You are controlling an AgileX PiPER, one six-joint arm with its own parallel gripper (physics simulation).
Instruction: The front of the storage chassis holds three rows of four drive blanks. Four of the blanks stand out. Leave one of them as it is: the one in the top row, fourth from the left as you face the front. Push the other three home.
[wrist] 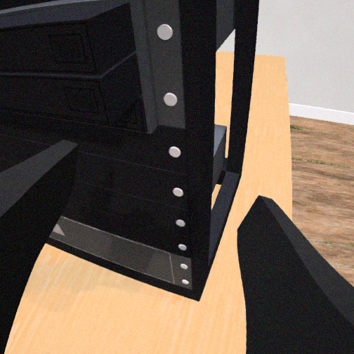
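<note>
The right end of the storage chassis shows at the upper left of the wrist view, dark and hard to read. Two drive blanks stand out there, one above the other: an upper blank (67, 47) and a lower blank (80, 97), each with its right side face showing. Part of another dark front (136, 116) sits farther back, below and to the right of the lower blank. Which rows these are cannot be told surely. My gripper (164, 190) is open, its fingers wide apart at the left and right, with no thing held between them. The left finger shows just below the blanks. The other blanks do not show clearly.
A black rack (199, 150) holds the chassis; its front post has a strip of round pale screws, and a rear post (245, 75) stands behind. Its base reaches low in the view. The rack stands on a wooden table (125, 320). Wood floor and a pale wall are at the right.
</note>
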